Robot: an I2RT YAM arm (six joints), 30 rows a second.
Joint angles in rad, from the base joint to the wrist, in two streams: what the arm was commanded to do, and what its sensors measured. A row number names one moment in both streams.
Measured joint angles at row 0:
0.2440 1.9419 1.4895 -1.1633 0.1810 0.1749
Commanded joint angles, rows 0 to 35:
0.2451 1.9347 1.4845 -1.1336 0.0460 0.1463
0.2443 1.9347 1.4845 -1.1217 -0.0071 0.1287
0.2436 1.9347 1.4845 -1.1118 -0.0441 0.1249
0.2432 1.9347 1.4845 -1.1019 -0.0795 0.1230
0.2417 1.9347 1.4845 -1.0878 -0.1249 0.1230
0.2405 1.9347 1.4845 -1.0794 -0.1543 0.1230
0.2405 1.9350 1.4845 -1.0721 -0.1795 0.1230
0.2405 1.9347 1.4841 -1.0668 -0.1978 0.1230
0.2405 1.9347 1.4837 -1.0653 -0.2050 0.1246
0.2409 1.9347 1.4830 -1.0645 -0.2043 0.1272
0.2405 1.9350 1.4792 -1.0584 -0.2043 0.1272
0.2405 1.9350 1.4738 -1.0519 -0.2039 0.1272
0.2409 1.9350 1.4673 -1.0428 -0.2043 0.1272
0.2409 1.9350 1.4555 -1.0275 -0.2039 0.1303
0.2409 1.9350 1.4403 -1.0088 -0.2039 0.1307
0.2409 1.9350 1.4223 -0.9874 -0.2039 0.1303
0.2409 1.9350 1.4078 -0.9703 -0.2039 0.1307
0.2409 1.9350 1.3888 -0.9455 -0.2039 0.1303
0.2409 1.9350 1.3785 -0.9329 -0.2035 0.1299
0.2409 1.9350 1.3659 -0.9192 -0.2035 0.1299
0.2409 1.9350 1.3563 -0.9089 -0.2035 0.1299
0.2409 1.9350 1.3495 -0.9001 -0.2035 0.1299
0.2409 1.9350 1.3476 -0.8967 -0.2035 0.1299
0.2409 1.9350 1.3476 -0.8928 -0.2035 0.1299
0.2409 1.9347 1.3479 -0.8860 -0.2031 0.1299
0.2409 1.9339 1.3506 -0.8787 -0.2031 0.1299
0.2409 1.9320 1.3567 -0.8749 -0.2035 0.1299
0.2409 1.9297 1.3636 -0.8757 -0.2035 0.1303
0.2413 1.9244 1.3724 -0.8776 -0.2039 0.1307
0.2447 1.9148 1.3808 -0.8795 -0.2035 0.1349
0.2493 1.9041 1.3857 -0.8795 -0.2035 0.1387
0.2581 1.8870 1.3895 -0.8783 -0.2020 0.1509
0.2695 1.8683 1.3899 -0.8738 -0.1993 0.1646
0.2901 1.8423 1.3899 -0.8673 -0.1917 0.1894
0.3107 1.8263 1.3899 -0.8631 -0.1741 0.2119
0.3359 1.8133 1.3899 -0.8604 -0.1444 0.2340
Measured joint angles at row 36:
0.2642 1.9121 1.3548 -0.8757 -0.1947 0.1585
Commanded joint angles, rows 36 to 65:
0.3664 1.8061 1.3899 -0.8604 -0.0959 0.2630
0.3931 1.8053 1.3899 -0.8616 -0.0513 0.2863
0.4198 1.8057 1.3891 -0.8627 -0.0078 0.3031
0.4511 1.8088 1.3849 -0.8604 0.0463 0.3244
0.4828 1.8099 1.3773 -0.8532 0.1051 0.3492
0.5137 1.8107 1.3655 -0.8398 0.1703 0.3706
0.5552 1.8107 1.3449 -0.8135 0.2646 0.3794
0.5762 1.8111 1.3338 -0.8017 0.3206 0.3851
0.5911 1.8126 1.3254 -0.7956 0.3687 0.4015
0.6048 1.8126 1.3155 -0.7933 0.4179 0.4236
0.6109 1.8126 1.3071 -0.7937 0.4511 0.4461
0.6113 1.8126 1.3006 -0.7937 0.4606 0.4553
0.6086 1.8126 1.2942 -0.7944 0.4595 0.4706
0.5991 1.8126 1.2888 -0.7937 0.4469 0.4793
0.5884 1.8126 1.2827 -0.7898 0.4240 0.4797
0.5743 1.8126 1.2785 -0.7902 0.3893 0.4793
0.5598 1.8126 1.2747 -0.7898 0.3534 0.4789
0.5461 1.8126 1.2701 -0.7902 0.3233 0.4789
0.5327 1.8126 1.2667 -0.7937 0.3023 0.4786
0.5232 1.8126 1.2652 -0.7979 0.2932 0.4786
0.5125 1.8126 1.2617 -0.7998 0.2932 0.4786
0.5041 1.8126 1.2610 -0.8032 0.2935 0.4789
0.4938 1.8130 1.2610 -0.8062 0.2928 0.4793
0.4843 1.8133 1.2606 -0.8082 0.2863 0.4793
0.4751 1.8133 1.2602 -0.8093 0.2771 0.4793
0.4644 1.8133 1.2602 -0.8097 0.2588 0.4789
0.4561 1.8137 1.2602 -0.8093 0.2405 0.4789
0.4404 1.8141 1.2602 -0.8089 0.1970 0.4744
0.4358 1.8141 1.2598 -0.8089 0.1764 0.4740
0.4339 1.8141 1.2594 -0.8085 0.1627 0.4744
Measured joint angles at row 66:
0.4515 1.8282 1.2675 -0.8112 0.2432 0.4721
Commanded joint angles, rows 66 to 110:
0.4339 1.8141 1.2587 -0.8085 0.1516 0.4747
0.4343 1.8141 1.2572 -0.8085 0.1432 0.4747
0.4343 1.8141 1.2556 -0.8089 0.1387 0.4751
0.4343 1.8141 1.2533 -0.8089 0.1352 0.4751
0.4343 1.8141 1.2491 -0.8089 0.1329 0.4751
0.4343 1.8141 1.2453 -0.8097 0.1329 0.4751
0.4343 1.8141 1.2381 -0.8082 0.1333 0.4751
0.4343 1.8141 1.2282 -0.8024 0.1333 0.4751
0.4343 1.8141 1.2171 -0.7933 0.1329 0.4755
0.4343 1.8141 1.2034 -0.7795 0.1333 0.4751
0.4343 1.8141 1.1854 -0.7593 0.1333 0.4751
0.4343 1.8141 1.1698 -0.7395 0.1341 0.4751
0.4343 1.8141 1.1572 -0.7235 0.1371 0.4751
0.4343 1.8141 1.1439 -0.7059 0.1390 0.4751
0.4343 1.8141 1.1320 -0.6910 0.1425 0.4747
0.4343 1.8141 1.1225 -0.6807 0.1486 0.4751
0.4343 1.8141 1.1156 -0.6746 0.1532 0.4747
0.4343 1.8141 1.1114 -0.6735 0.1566 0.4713
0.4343 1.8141 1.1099 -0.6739 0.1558 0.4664
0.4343 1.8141 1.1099 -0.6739 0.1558 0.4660
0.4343 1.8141 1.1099 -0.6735 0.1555 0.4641
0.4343 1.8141 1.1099 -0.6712 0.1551 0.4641
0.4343 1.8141 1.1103 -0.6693 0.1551 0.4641
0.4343 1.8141 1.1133 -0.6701 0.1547 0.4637
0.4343 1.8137 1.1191 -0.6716 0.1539 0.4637
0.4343 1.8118 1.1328 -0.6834 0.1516 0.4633
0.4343 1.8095 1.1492 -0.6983 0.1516 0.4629
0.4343 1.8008 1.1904 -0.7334 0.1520 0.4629
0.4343 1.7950 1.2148 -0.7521 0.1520 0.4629
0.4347 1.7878 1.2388 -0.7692 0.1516 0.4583
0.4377 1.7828 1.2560 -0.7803 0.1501 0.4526
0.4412 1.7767 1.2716 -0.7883 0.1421 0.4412
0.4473 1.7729 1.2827 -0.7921 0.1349 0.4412
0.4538 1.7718 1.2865 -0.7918 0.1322 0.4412
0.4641 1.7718 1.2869 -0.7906 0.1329 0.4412
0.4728 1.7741 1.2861 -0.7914 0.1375 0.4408
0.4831 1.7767 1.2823 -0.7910 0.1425 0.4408
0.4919 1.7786 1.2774 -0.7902 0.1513 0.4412
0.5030 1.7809 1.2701 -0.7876 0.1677 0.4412
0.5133 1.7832 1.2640 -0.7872 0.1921 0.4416
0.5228 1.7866 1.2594 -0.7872 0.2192 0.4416
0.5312 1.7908 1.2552 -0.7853 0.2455 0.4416
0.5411 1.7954 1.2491 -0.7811 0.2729 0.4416
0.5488 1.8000 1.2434 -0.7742 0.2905 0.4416
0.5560 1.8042 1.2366 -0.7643 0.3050 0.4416
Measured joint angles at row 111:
0.5365 1.7988 1.2598 -0.7773 0.2138 0.4442
